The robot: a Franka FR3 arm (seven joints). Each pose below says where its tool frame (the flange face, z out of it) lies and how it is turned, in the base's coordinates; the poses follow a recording.
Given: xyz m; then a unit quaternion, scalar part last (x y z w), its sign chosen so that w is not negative.
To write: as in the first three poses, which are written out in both.
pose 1, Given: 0.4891 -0.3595 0.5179 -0.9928 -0.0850 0.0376 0.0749
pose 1, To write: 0.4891 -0.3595 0.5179 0.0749 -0.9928 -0.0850 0.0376
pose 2, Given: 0.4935 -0.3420 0.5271 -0.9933 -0.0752 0.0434 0.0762
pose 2, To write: 0.4935 -0.3420 0.5271 0.0762 -0.9933 -0.0752 0.0434
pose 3, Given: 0.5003 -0.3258 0.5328 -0.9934 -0.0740 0.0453 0.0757
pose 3, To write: 0.5003 -0.3258 0.5328 0.0757 -0.9934 -0.0740 0.0453
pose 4, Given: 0.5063 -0.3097 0.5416 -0.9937 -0.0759 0.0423 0.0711
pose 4, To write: 0.5063 -0.3097 0.5416 0.0711 -0.9937 -0.0759 0.0423
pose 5, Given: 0.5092 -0.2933 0.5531 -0.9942 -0.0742 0.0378 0.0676
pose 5, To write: 0.5092 -0.2933 0.5531 0.0676 -0.9942 -0.0742 0.0378
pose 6, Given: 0.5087 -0.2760 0.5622 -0.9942 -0.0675 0.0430 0.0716
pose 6, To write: 0.5087 -0.2760 0.5622 0.0716 -0.9942 -0.0675 0.0430
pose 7, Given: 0.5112 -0.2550 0.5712 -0.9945 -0.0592 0.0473 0.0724
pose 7, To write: 0.5112 -0.2550 0.5712 0.0724 -0.9945 -0.0592 0.0473
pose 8, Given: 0.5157 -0.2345 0.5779 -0.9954 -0.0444 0.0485 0.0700
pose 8, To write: 0.5157 -0.2345 0.5779 0.0700 -0.9954 -0.0444 0.0485
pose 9, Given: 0.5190 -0.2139 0.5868 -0.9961 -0.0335 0.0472 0.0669
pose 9, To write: 0.5190 -0.2139 0.5868 0.0669 -0.9961 -0.0335 0.0472
